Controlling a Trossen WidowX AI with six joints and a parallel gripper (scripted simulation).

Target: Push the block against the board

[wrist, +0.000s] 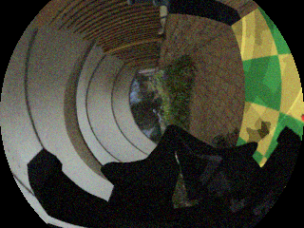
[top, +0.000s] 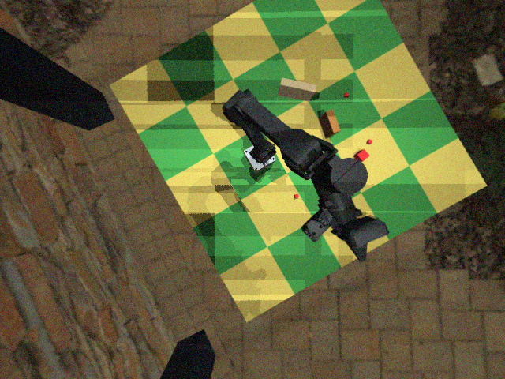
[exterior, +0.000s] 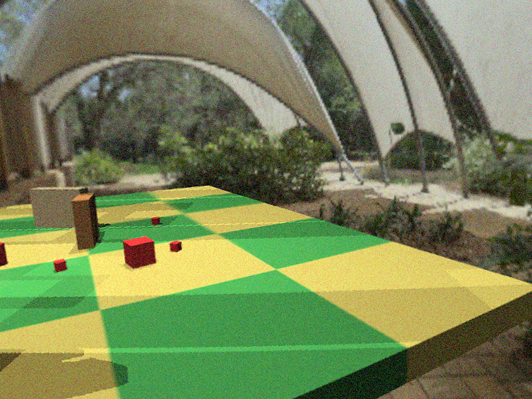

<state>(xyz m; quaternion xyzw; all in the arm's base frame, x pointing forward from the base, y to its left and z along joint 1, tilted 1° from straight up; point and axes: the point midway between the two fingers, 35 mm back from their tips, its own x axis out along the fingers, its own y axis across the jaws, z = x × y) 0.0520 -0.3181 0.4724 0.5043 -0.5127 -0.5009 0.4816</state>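
Right now my gripper tip is 230 mm short of the board, 550 mm to the right of it and 510 mm above it. The rest, counted from my gripper tip: square block 300 mm ahead, 350 mm to the left, 510 mm below.
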